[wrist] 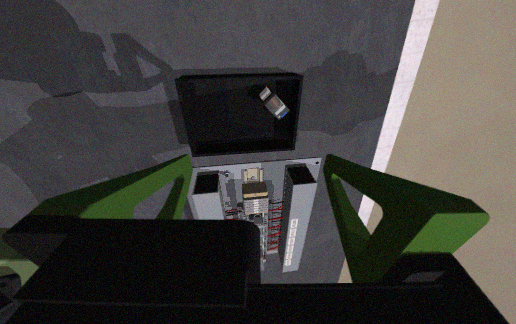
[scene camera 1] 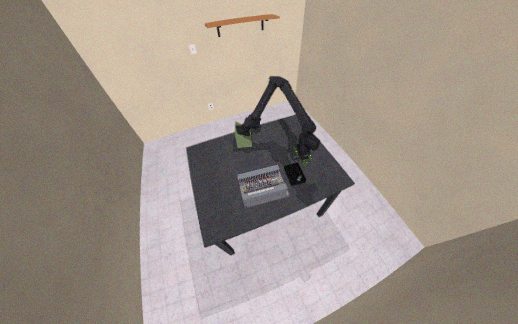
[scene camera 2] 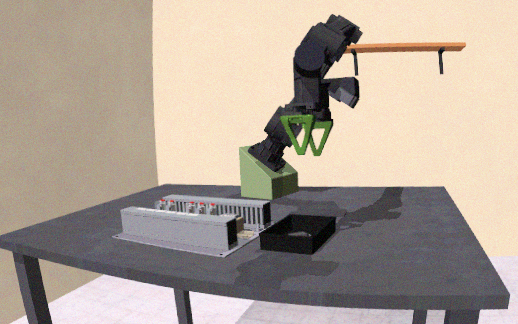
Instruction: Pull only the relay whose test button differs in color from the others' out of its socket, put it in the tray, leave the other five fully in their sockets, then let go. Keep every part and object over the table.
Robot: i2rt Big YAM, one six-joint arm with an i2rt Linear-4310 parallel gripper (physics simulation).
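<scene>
The relay with the blue button lies on its side, loose, on the floor of the black tray. In the wrist view it is near the tray's upper right corner. Several relays with red buttons stand upright in a row between the grey ducts, with a wider gap in the row; their lower parts are hidden, so their seating cannot be told. My green-fingered gripper is open and empty, well above the table and clear of the tray.
The socket panel with two grey ducts lies beside the tray. A tan-topped block stands at the panel's tray end. The arm's green base is at the rear of the dark table.
</scene>
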